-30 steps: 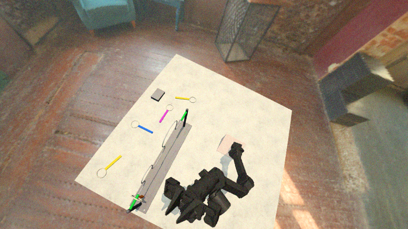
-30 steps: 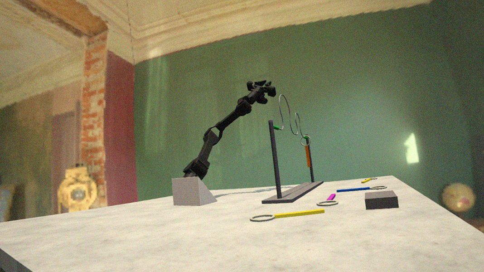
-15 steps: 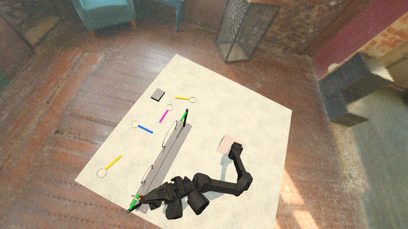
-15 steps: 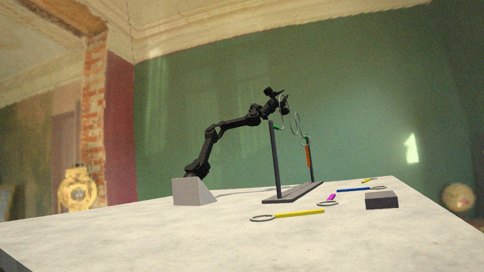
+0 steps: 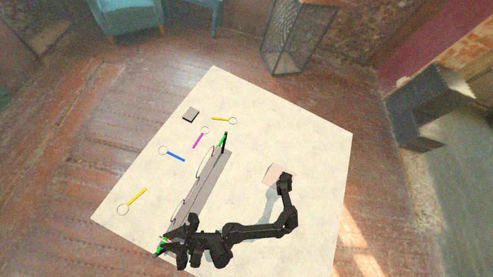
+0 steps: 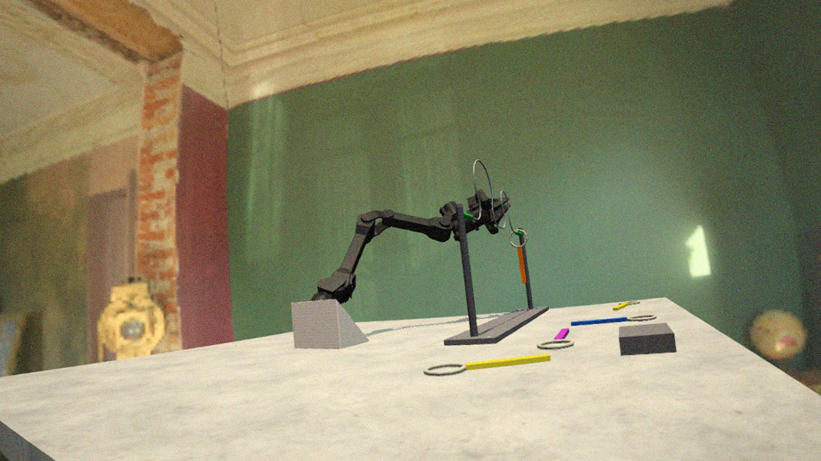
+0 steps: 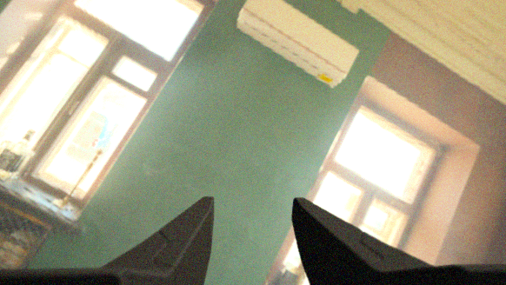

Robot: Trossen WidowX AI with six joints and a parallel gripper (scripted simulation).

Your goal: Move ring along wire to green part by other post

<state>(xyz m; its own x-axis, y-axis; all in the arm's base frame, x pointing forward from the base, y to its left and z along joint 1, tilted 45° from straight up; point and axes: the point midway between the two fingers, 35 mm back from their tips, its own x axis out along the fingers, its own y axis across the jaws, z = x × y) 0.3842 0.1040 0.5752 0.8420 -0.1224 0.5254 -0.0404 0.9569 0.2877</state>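
The ring with orange handle is 170 mm below my gripper tip, 10 mm to the left of it and 10 mm ahead of it. From my gripper tip the other things lie so: magenta-handled ring 570 mm to the right, 380 mm below, 150 mm ahead; then blue-handled ring 380 mm to the right, 380 mm below, 260 mm ahead; then ring with yellow handle 380 mm below, 310 mm ahead, 40 mm to the right.
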